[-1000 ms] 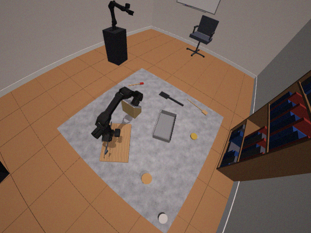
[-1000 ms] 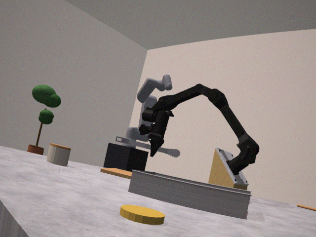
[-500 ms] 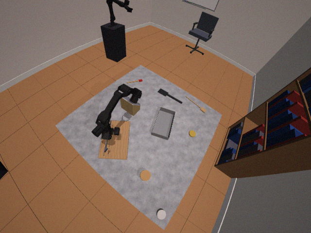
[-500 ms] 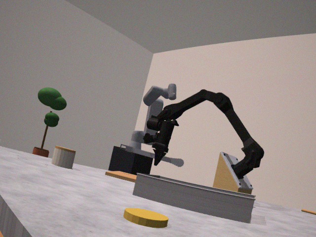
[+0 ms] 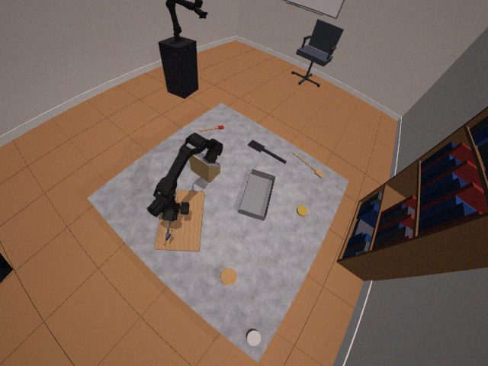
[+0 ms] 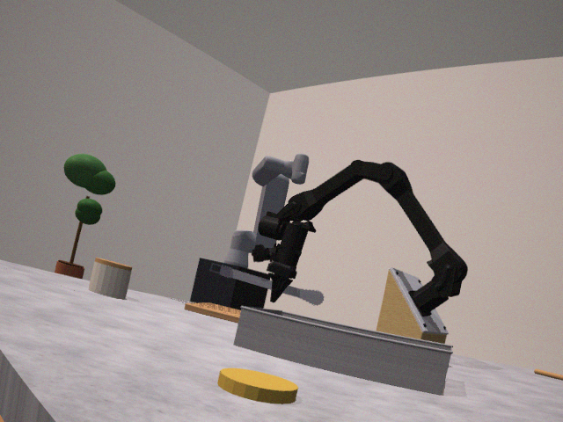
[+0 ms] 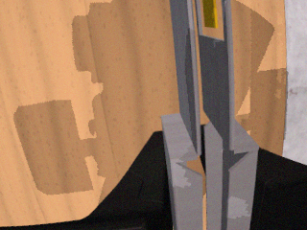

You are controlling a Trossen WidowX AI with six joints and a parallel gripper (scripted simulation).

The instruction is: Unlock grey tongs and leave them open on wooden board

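My gripper tip is 30 mm short of the wooden board, 20 mm to the right of it and 50 mm above it. The rest, counted from my gripper tip: tan-lidded jar 420 mm ahead, 120 mm to the right, 30 mm below; then yellow lock piece 30 mm ahead, 40 mm to the right, 40 mm above; then grey roasting tin 340 mm ahead, 390 mm to the left, 30 mm below.
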